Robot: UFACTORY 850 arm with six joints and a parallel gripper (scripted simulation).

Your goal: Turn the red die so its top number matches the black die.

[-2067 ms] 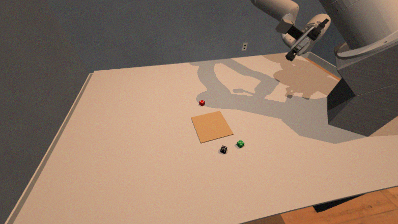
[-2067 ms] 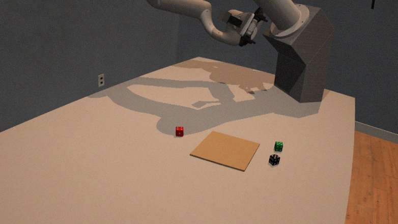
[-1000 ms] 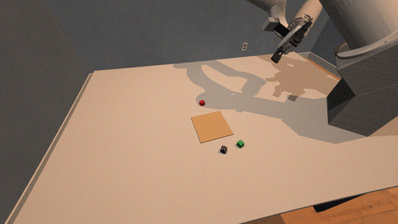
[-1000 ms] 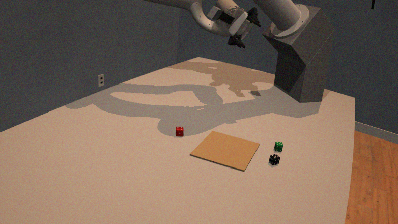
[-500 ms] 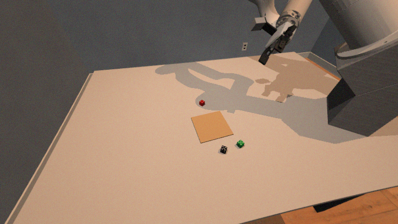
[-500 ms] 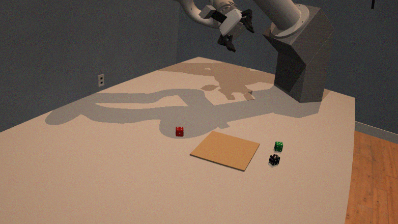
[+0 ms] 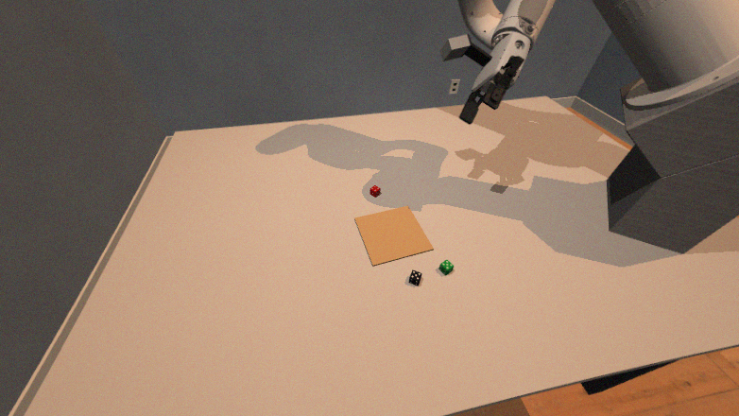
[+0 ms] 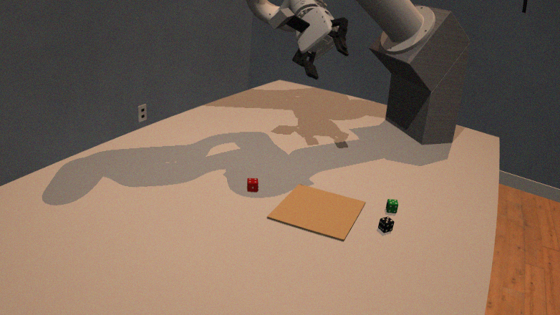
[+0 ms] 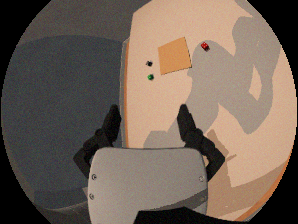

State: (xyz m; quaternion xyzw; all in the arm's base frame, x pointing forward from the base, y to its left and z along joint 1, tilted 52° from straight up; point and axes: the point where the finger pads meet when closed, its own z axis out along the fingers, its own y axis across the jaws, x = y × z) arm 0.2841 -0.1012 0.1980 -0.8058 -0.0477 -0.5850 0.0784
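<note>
The red die lies 18 cm ahead of my hand, 11 cm to the right of it and 22 cm below it. From my hand the other things lie so: green die 19 cm ahead, 16 cm to the left, 22 cm below; then black die 25 cm ahead, 15 cm to the left, 22 cm below; then mat 22 cm ahead, 3 cm to the left, 23 cm below.
</note>
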